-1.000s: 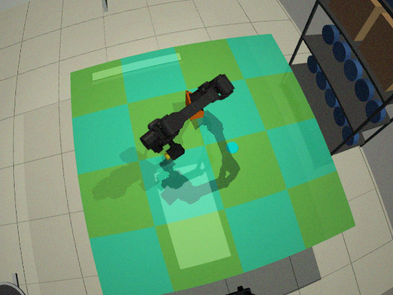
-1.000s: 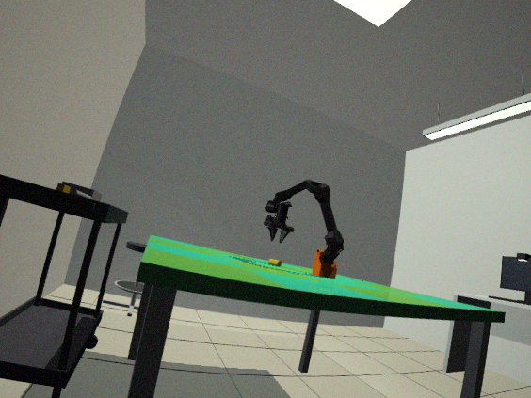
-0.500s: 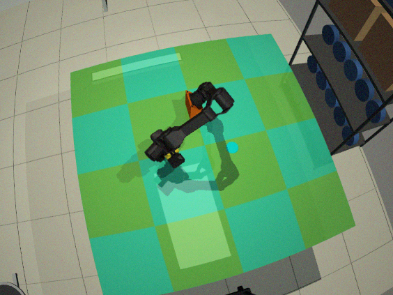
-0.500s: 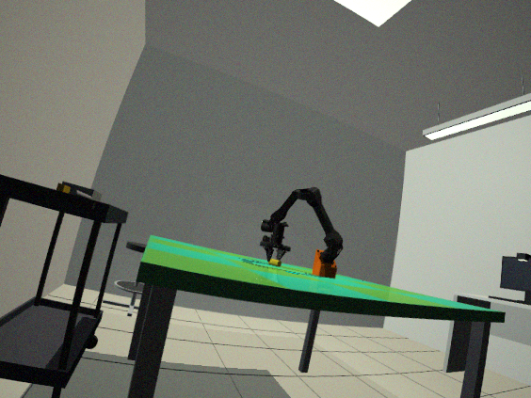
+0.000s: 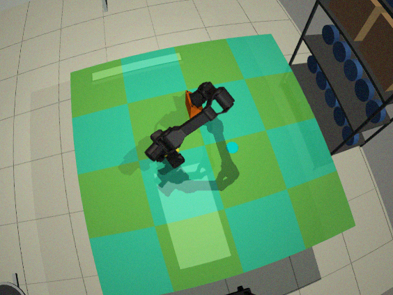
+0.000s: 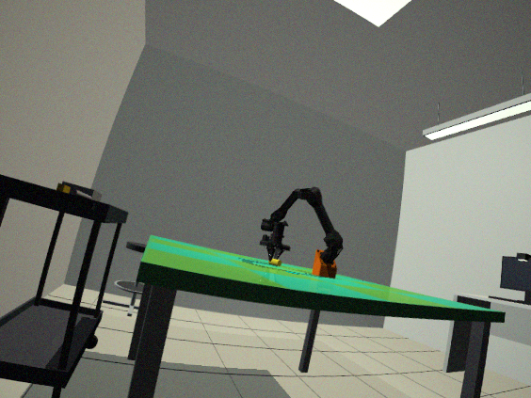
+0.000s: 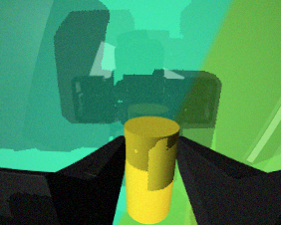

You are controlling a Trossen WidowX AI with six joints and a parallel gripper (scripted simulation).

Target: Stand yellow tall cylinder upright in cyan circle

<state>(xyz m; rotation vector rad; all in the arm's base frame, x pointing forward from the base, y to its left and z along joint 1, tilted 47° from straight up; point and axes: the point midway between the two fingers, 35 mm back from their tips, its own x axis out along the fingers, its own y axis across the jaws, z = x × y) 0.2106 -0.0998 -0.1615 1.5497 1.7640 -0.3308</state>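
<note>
My gripper tip is now 4 cm short of the cyan circle, 31 cm to the right of it and 2 cm above it. Round my gripper tip: yellow cylinder 1 cm behind, 2 cm to the left.
</note>
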